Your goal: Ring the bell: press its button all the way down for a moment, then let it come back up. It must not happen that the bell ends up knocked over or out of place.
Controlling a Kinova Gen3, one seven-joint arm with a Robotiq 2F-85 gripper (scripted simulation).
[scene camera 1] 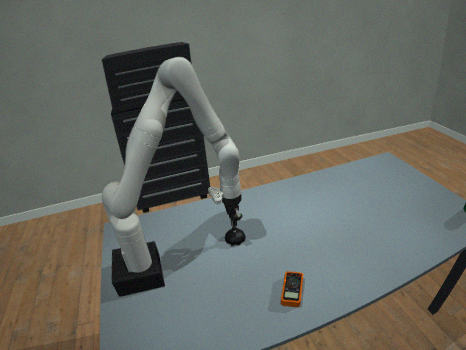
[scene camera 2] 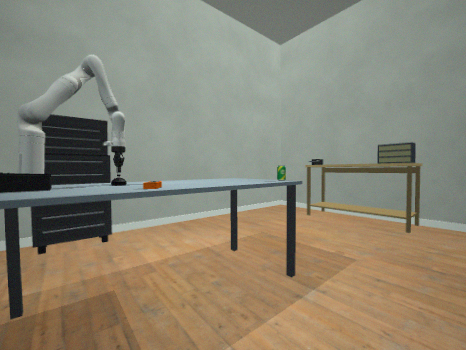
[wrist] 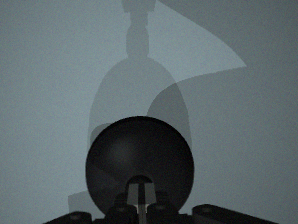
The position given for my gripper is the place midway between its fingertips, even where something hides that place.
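There is a black dome bell (wrist: 139,145) that I can see. My own gripper (wrist: 142,200) is in sight as well.
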